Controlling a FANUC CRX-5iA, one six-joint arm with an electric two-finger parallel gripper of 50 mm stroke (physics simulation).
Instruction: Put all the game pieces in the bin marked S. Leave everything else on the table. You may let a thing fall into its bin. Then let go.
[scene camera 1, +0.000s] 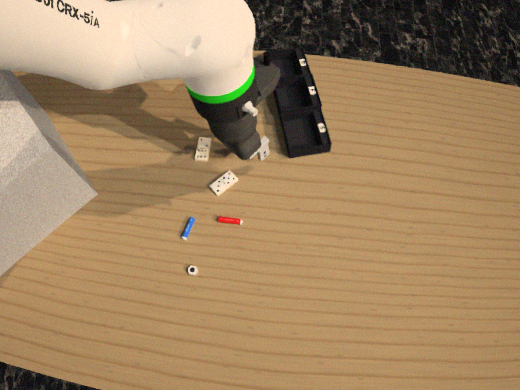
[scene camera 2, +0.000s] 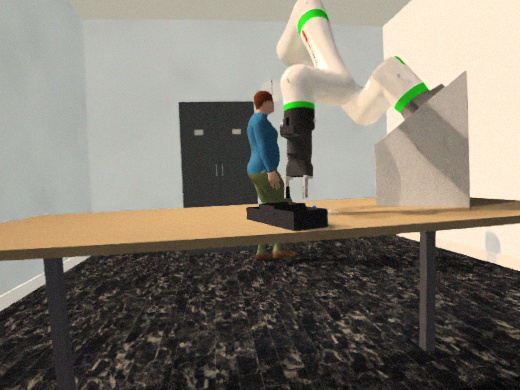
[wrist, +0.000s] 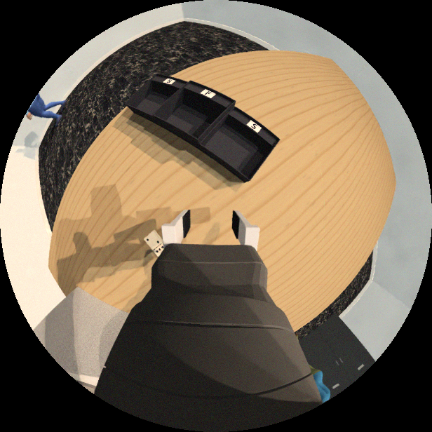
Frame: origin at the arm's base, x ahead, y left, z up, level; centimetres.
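Seen in the pictures: gripper, fingertip midpoint: (scene camera 1: 253, 147) (scene camera 2: 295, 198); arm's base, link origin: (scene camera 2: 425, 114).
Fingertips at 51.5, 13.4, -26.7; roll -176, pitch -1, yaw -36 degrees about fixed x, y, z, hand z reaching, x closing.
Pixels of each thing's top centre, then the offset from my fingertips to it, as dx, dy, dz. "*": a spot on its surface instead.
- black three-part tray, surface spot: (scene camera 2: 311, 219) * +2.8, +26.1, -2.8
- red cylinder, top centre: (scene camera 1: 230, 219) -2.3, -13.5, -3.8
- blue cylinder, top centre: (scene camera 1: 187, 227) (scene camera 2: 313, 205) -10.0, -16.2, -3.8
- small white nut-like piece, top centre: (scene camera 1: 192, 269) -7.6, -23.8, -4.0
Two white dominoes with black dots lie flat on the table: one domino (scene camera 1: 202, 149) (wrist: 154, 242), partly hidden by the gripper body in the wrist view, and a second, tilted domino (scene camera 1: 223, 183). The bin marked S (scene camera 1: 301, 132) (wrist: 234, 145) is the end compartment of a black three-part tray (scene camera 2: 311, 219); no piece shows inside it. My gripper (scene camera 1: 261, 150) (scene camera 2: 296, 193) (wrist: 210, 218) is open and empty above the table, beside the S end of the tray, with the dominoes off to its base side.
A red cylinder (scene camera 1: 230, 220) and a blue cylinder (scene camera 1: 188, 228) (scene camera 2: 314, 206) lie on the table. A small white nut-like piece (scene camera 1: 192, 270) lies beyond them. The grey robot pedestal (scene camera 1: 40, 185) (scene camera 2: 425, 155) stands at one side. A person (scene camera 2: 262, 145) stands behind the table.
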